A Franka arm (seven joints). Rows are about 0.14 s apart.
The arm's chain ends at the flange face. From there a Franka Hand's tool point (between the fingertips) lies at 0.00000 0.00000 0.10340 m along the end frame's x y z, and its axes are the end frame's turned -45 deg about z.
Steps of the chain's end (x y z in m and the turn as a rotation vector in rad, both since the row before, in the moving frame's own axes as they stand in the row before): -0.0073 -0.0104 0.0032 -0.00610 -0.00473 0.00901; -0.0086 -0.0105 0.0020 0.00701 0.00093 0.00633; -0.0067 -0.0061 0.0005 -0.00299 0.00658 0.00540; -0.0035 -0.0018 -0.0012 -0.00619 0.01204 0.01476; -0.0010 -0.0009 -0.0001 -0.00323 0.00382 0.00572; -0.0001 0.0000 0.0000 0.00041 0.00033 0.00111; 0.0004 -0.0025 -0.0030 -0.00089 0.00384 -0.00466; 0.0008 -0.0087 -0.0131 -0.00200 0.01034 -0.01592
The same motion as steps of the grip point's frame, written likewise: 0.0014 -0.0124 0.0032 -0.00097 -0.00766 0.00901; 0.0019 -0.0139 0.0020 0.00430 0.00561 0.00633; -0.0002 -0.0084 0.0005 -0.00677 0.00254 0.00540; -0.0008 -0.0024 -0.0012 -0.01289 0.00414 0.01476; 0.0000 -0.0008 -0.0001 -0.00499 0.00042 0.00572; 0.0000 -0.0001 0.0000 0.00006 0.00052 0.00111; 0.0023 -0.0011 -0.0030 -0.00334 0.00209 -0.00466; 0.0073 -0.0047 -0.0131 -0.00873 0.00590 -0.01592
